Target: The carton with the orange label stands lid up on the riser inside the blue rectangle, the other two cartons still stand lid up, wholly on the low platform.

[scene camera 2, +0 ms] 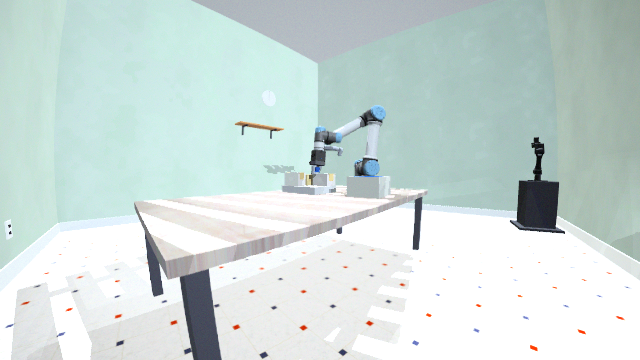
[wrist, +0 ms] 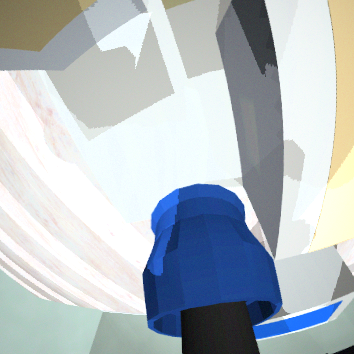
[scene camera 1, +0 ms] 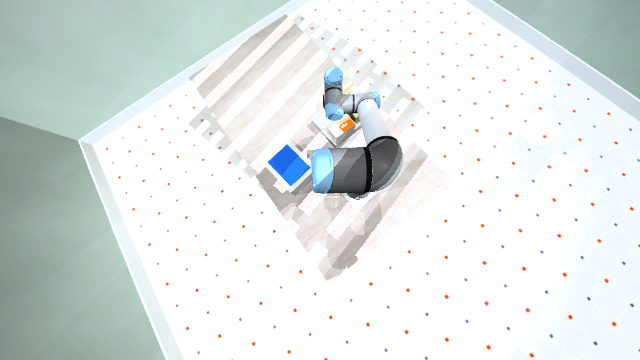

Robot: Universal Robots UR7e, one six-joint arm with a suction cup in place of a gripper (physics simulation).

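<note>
There's a riser (scene camera 1: pixel 292 168) resting on the table, and you'd find the riser in scene camera 2 (scene camera 2: pixel 376 187) and in the wrist view (wrist: pixel 309 282) too. I can also see a low platform (wrist: pixel 148 107) and a carton with orange label (wrist: pixel 282 71). My suction cup (wrist: pixel 203 253) holds nothing, and the suction cup is 10 cm from the middle of the carton with orange label.
</note>
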